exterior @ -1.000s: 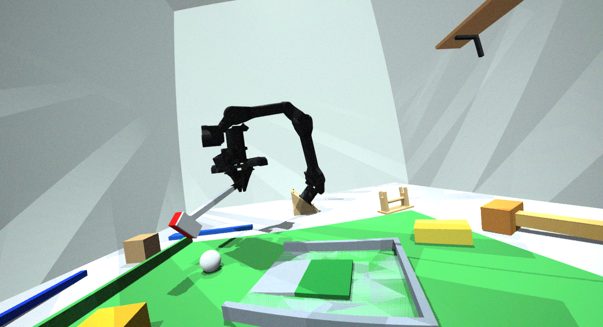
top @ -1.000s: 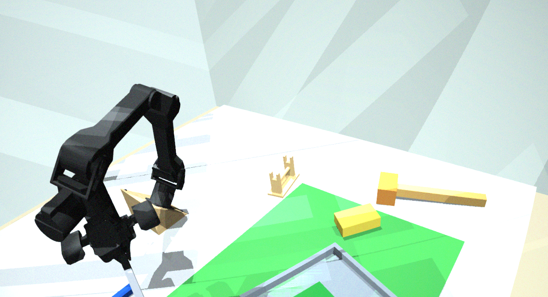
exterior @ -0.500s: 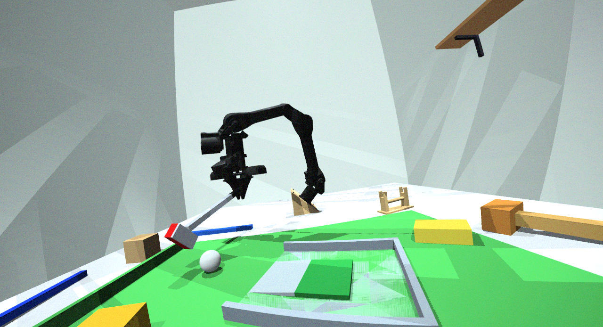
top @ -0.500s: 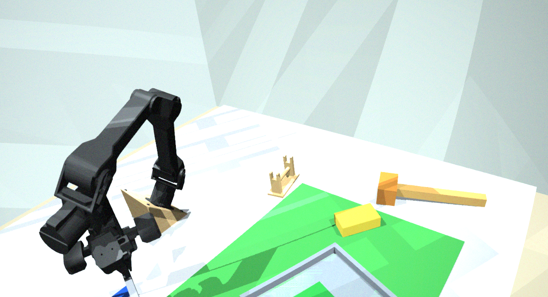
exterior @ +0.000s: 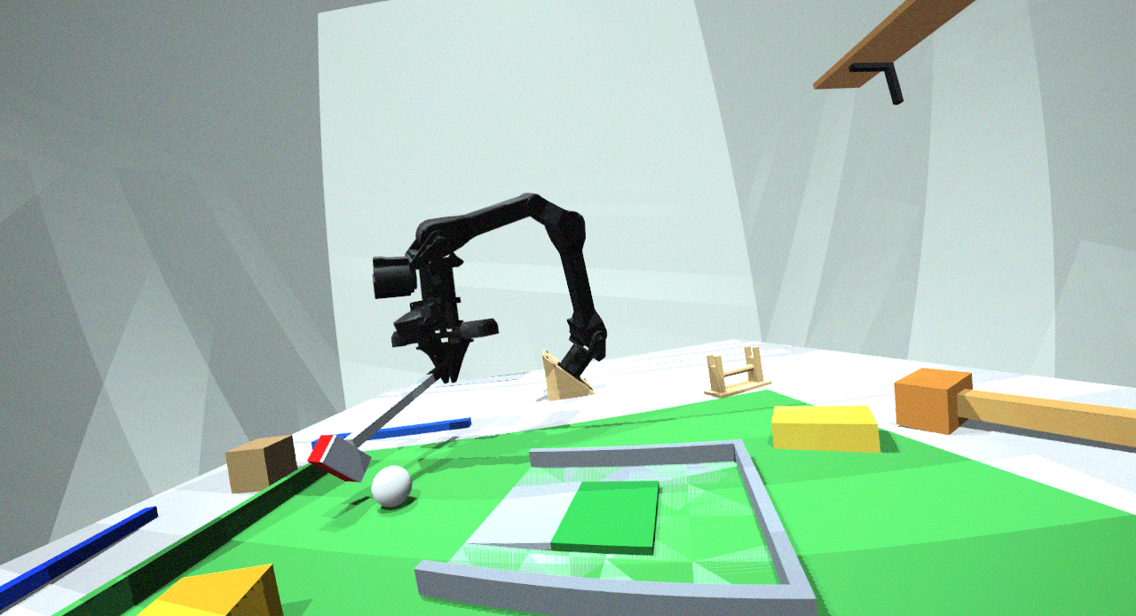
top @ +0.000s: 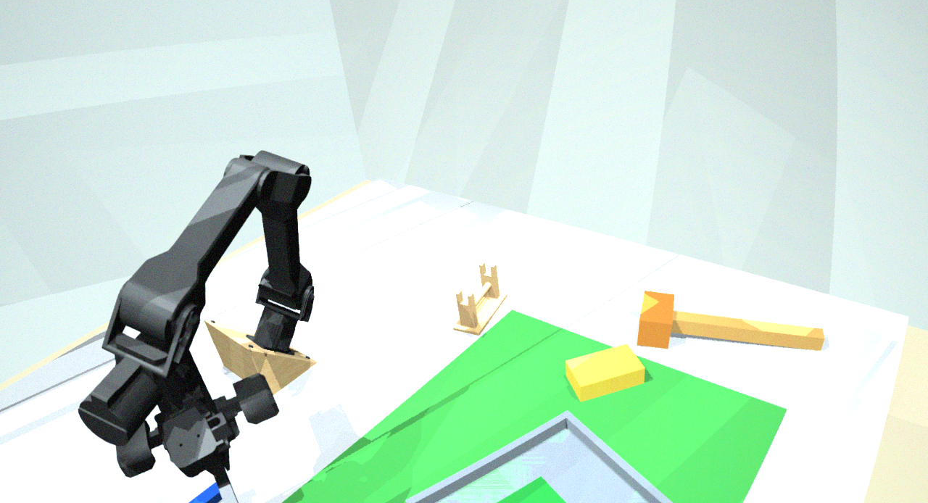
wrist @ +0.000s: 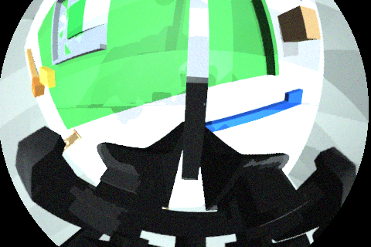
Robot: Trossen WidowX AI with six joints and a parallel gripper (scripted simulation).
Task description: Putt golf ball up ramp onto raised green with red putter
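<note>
The red putter is 120 mm ahead of my gripper tip and 30 mm to the right of it. From my gripper tip the other things lie so: tan cube: 260 mm to the right, 120 mm ahead, 70 mm below; then white golf ball: 220 mm ahead, 70 mm below; then grey frame: 290 mm ahead, 250 mm to the left, 90 mm below.
</note>
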